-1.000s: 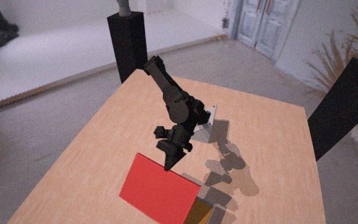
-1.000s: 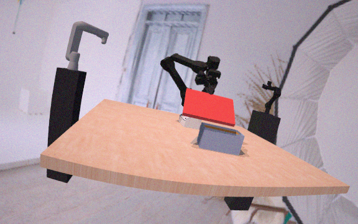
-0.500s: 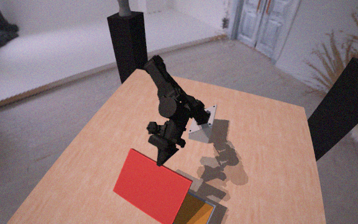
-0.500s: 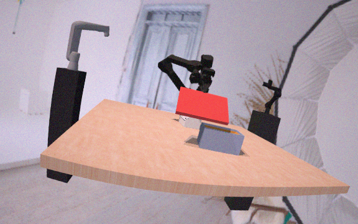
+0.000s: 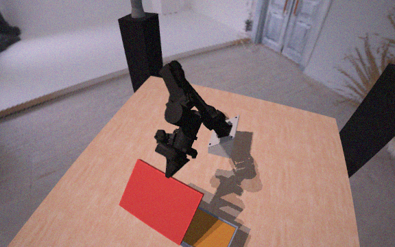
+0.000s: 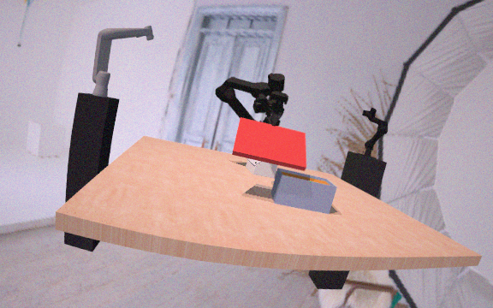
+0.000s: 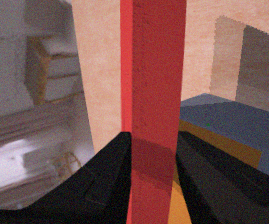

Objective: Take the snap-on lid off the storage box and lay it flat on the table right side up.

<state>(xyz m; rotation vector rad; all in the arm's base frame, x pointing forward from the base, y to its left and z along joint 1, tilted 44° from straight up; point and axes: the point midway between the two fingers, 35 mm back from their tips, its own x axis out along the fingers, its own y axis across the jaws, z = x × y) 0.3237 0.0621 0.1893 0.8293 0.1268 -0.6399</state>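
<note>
Now: the red lid 7 cm ahead of my gripper tip, 5 cm below it and 1 cm to the right of it. Round my gripper tip: grey-blue storage box (19 cm below, 15 cm to the left, 7 cm ahead).
</note>
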